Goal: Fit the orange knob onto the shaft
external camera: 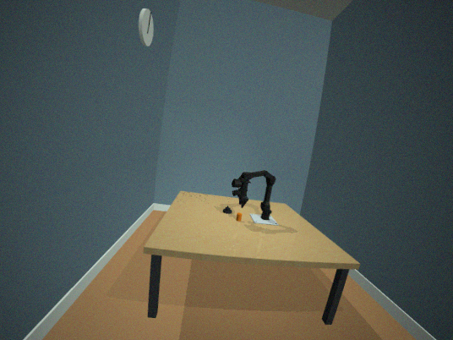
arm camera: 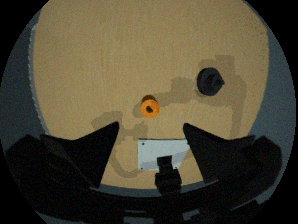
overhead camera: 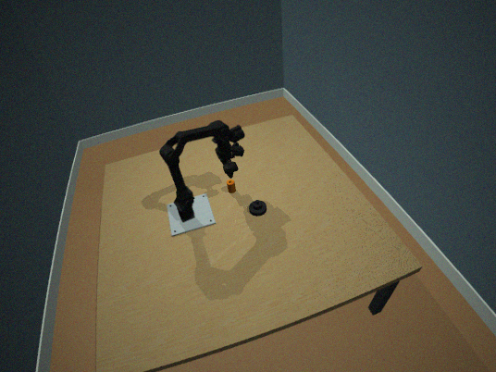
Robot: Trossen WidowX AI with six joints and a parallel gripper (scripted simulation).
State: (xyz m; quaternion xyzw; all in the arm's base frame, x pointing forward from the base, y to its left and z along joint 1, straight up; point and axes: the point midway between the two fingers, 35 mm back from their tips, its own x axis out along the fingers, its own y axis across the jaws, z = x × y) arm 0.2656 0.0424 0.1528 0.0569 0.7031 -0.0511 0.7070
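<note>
Right now my gripper tip is 9 cm above the orange knob. From my gripper tip the other things lie so: dark round pedestal (19 cm to the right, 9 cm below, 5 cm ahead).
</note>
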